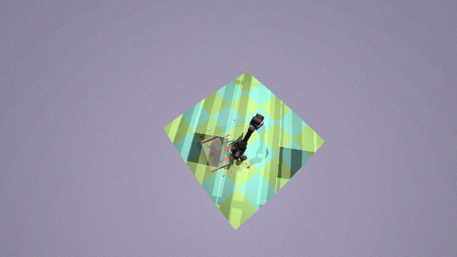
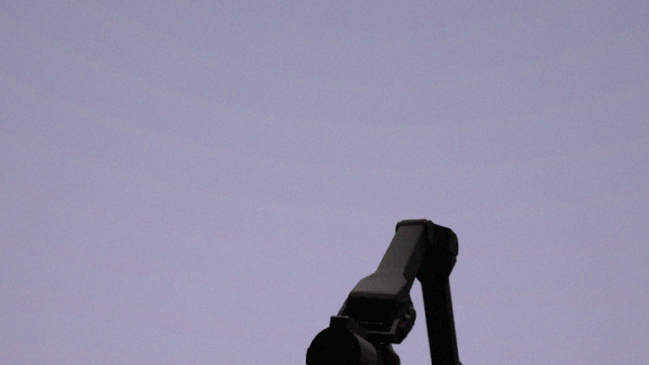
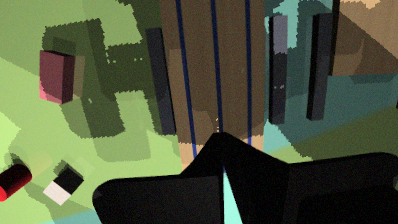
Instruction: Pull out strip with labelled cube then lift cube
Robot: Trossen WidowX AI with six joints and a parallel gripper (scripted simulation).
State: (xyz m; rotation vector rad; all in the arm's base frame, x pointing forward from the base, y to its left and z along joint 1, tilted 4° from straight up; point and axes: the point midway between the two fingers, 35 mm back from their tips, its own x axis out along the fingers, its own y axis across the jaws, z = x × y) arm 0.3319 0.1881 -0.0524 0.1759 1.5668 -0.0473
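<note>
My gripper tip is 10 cm short of the strip and 1 cm to the left of it.
</note>
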